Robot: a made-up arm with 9 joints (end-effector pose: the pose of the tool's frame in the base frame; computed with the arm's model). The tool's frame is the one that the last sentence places. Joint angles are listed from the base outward.
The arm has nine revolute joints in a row. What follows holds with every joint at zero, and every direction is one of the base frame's. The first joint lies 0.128 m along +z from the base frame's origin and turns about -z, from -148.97 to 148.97 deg. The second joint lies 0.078 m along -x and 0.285 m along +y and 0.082 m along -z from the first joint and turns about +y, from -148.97 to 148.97 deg. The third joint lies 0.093 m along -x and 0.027 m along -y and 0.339 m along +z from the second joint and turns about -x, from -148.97 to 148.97 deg. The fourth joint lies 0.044 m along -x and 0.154 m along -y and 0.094 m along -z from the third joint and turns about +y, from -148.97 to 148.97 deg. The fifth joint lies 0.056 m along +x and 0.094 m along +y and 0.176 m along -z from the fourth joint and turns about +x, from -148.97 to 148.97 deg. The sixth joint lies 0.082 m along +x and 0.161 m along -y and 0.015 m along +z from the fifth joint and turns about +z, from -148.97 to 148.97 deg. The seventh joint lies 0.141 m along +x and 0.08 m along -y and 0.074 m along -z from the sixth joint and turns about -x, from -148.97 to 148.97 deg. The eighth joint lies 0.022 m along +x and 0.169 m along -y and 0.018 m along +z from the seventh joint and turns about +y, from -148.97 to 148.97 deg. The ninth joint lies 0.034 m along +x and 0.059 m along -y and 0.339 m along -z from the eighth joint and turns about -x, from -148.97 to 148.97 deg. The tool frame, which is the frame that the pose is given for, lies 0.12 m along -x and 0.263 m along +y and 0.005 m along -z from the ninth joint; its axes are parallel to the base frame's.
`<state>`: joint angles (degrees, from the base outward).
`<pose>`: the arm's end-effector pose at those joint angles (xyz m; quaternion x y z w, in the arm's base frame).
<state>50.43 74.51 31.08 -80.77 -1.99 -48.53 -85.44 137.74 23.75</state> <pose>-0.1761 -0.3566 0.1196 0.3895 0.3805 0.4215 0.7252</pose>
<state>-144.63 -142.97 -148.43 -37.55 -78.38 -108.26 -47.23 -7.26 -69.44</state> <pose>-0.2226 -0.5466 -0.2334 -0.3781 -0.8274 0.4053 0.0903</pose>
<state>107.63 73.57 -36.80 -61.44 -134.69 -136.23 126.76 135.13 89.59</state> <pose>-0.2159 -0.6516 0.2980 -0.5173 0.3614 0.6064 0.4838</pose>
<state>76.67 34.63 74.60 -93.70 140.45 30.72 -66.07 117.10 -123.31</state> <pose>0.6625 0.2395 0.0017 -0.1686 -0.9326 -0.3136 0.0590</pose>
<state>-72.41 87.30 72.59 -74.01 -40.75 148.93 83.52 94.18 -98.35</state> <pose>-0.1495 0.3125 0.2392 0.4089 0.1214 -0.8897 0.1625</pose>
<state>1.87 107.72 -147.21 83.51 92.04 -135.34 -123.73 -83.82 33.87</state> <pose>0.4402 0.2126 0.9026 -0.5188 0.7976 0.3076 0.0117</pose>
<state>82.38 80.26 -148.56 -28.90 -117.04 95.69 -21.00 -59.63 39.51</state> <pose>0.9652 -0.1738 0.0039 0.4536 -0.1170 -0.6866 0.5560</pose>
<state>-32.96 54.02 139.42 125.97 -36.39 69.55 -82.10 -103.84 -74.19</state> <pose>-0.1956 0.2256 0.8399 -0.3482 -0.3458 -0.0759 0.8680</pose>
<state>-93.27 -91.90 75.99 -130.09 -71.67 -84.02 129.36 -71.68 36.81</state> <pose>0.3188 -0.4672 -0.5473 0.2452 0.1418 -0.8077 0.5171</pose>
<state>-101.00 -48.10 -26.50 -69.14 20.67 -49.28 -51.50 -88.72 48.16</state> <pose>0.4155 0.2337 0.6444 0.7203 0.3751 -0.3806 0.4422</pose>
